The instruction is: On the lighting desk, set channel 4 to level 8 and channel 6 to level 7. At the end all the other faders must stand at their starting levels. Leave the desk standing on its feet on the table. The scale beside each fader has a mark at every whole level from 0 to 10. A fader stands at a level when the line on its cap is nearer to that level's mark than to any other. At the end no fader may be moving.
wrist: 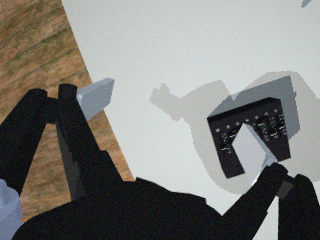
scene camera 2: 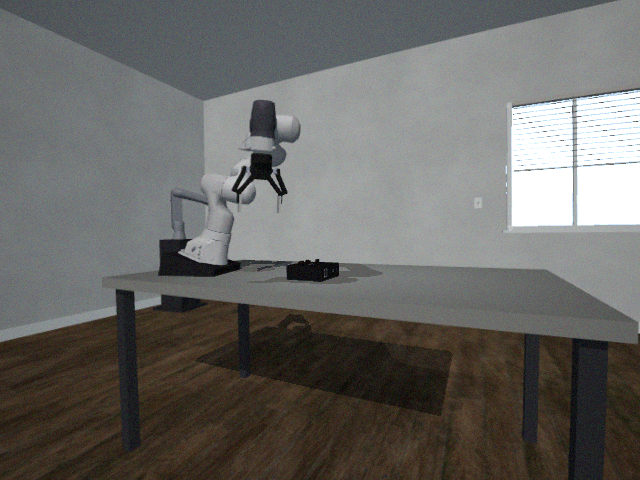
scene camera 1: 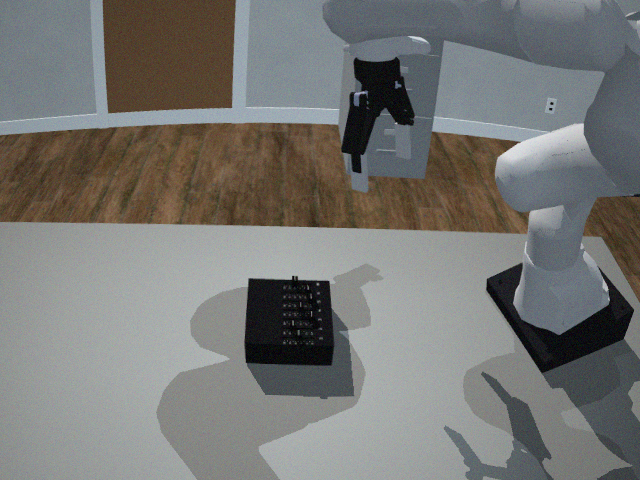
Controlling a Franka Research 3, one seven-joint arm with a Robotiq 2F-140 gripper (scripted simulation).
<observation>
In view: the gripper (scene camera 1: 383, 172).
The gripper shows as well in the wrist view (wrist: 175, 112) and in scene camera 2 (scene camera 2: 259, 212).
</observation>
